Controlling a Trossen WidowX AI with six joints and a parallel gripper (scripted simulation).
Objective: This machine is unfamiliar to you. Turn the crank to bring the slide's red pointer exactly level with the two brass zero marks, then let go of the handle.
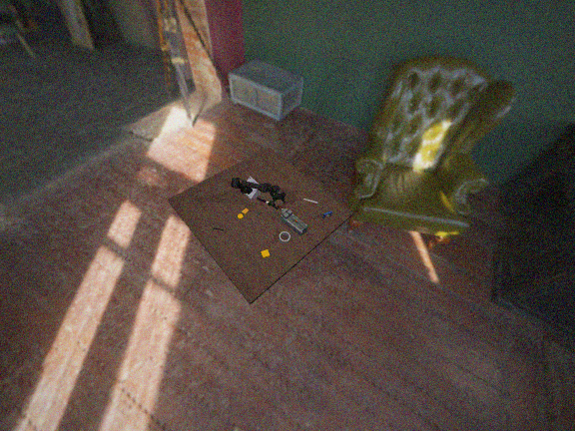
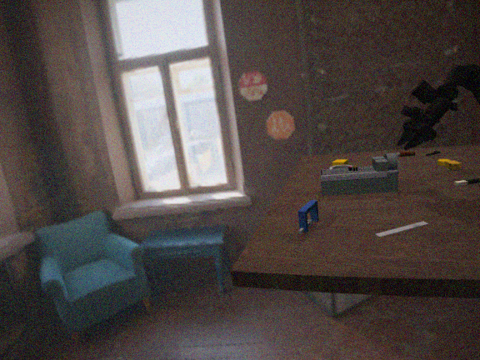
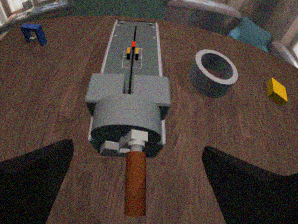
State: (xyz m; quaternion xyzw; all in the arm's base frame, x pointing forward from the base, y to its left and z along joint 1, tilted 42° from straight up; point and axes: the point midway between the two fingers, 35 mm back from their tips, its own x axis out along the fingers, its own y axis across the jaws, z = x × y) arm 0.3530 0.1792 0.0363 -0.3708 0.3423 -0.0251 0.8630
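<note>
My gripper tip is now 20 mm past the crank handle and 30 mm above it. From my gripper tip the other things lie so: yellow block: 270 mm ahead, 340 mm to the right, 130 mm below; white strip: 10 mm ahead, 370 mm to the left, 140 mm below; red pointer: 170 mm ahead, 50 mm to the left, 60 mm below.
</note>
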